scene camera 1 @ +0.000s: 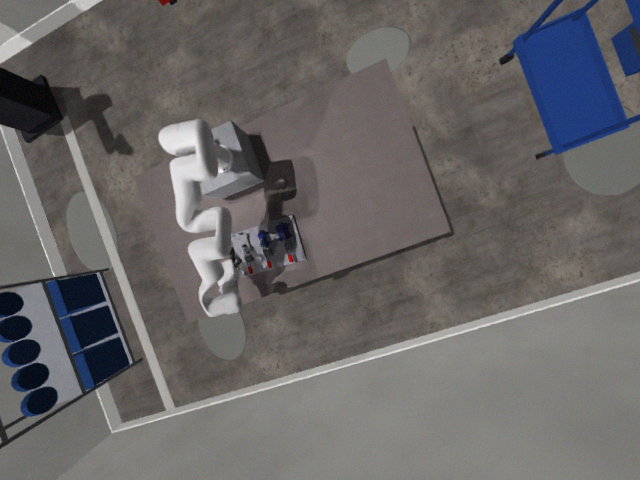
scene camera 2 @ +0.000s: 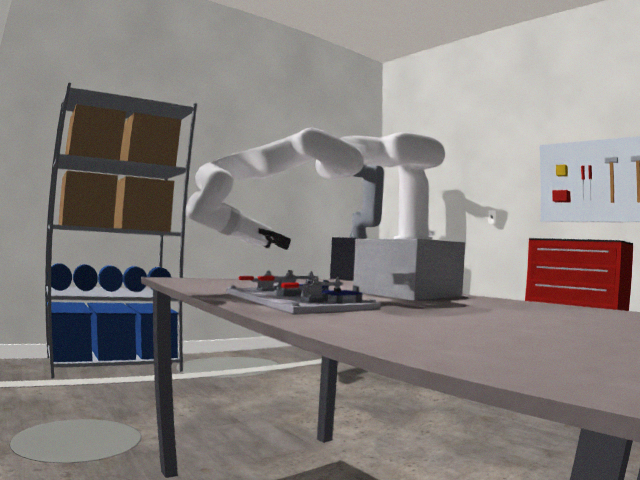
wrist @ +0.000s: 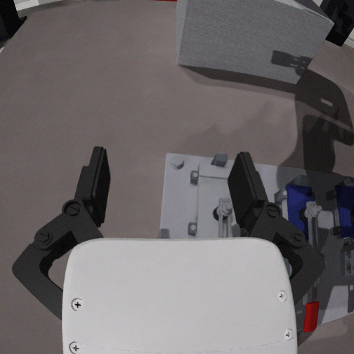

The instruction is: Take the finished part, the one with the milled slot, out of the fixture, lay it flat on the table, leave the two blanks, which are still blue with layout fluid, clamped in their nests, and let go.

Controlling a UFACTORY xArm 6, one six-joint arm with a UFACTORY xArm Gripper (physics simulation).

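Pixels of known places: gripper, fingertip midpoint: [scene camera 2: 279, 244]; arm's base, link origin: [scene camera 1: 220, 159] [scene camera 2: 413, 240].
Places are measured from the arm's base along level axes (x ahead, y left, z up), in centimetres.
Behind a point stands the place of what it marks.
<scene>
The fixture plate [scene camera 1: 279, 259] {y 0.0, x 52.1, z -15.6 cm} [scene camera 2: 336, 308] {y 14.1, x 47.2, z -16.3 cm} [wrist: 172, 200] lies on the table. The pale metal part [wrist: 209, 192] sits in the leftmost nest in the wrist view, with a clamp arm [wrist: 225, 215] reaching over it; its slot cannot be made out. Two blue blanks [scene camera 1: 263, 238] {y -2.0, x 39.2, z -13.0 cm} [scene camera 1: 283, 231] {y 8.7, x 40.3, z -13.5 cm} [wrist: 299, 204] [wrist: 346, 210] sit in the other nests, with a clamp arm visible over the nearer one. My gripper [scene camera 1: 235, 257] [scene camera 2: 281, 240] {y -19.6, x 36.9, z -3.3 cm} [wrist: 171, 163] is open and empty, tilted above the fixture. In the wrist view its right finger overlaps the part's right edge; the left finger is over bare table.
Red-tipped clamp handles [scene camera 1: 250, 269] {y -14.8, x 50.5, z -12.0 cm} [scene camera 1: 269, 264] {y -4.2, x 52.3, z -11.1 cm} [scene camera 1: 290, 257] {y 6.9, x 53.6, z -11.5 cm} [wrist: 311, 316] stand along one side of the fixture. The grey robot pedestal [scene camera 1: 235, 170] {y 4.2, x 7.7, z 0.0 cm} [scene camera 2: 387, 268] {y -0.9, x 11.4, z -8.8 cm} [wrist: 240, 40] stands behind it on the table [scene camera 1: 361, 180] {y 53.9, x 34.3, z -17.1 cm} [scene camera 2: 465, 351] {y 52.3, x 59.7, z -17.1 cm} [wrist: 100, 90]. Table edges lie near the fixture.
</scene>
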